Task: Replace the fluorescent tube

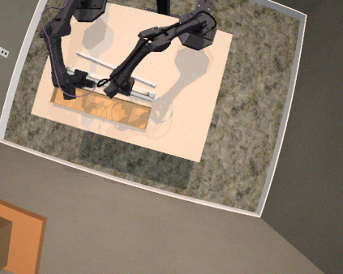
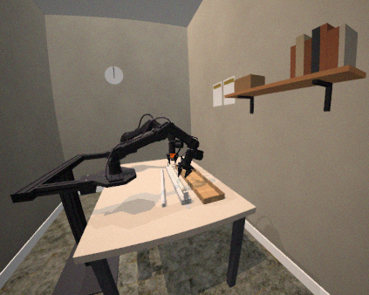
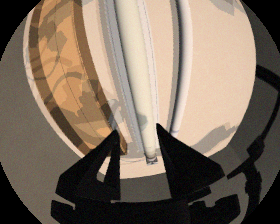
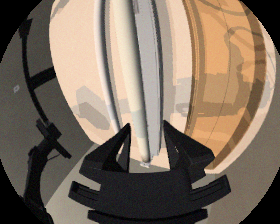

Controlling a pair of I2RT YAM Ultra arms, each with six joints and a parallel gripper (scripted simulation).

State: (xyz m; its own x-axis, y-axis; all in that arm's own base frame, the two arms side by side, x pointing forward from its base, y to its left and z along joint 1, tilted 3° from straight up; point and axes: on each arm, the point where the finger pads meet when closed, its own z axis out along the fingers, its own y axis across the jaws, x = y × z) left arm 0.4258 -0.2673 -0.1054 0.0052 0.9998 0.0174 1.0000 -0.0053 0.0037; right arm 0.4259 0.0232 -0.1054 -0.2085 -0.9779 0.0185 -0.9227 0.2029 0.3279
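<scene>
The old fluorescent tube is 20 mm behind my right hand, 120 mm to the left of it and 30 mm below it. Also, from my right hand: carton 130 mm ahead, 100 mm to the left, 80 mm below; then light fixture 20 mm behind, 120 mm to the left, 40 mm below; then LED tube 130 mm behind, 120 mm to the left, 80 mm below.
</scene>
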